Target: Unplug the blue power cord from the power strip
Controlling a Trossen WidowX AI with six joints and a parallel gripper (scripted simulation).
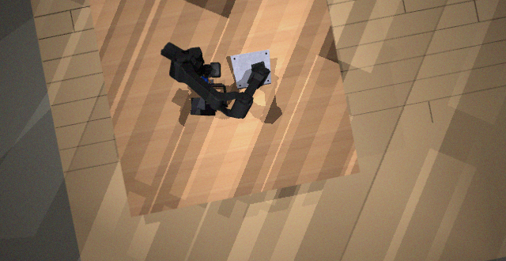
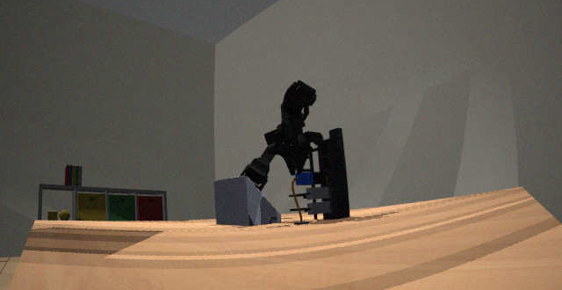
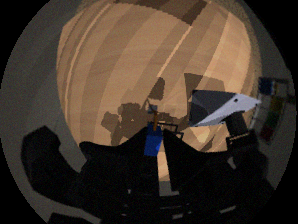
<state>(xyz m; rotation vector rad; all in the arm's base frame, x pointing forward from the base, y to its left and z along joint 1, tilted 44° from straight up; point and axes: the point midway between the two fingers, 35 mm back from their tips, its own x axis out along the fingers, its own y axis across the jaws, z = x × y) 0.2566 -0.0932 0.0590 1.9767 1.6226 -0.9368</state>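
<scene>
Now: the blue plug 5 cm to the left of my gripper tip and 1 cm ahead of it.
</scene>
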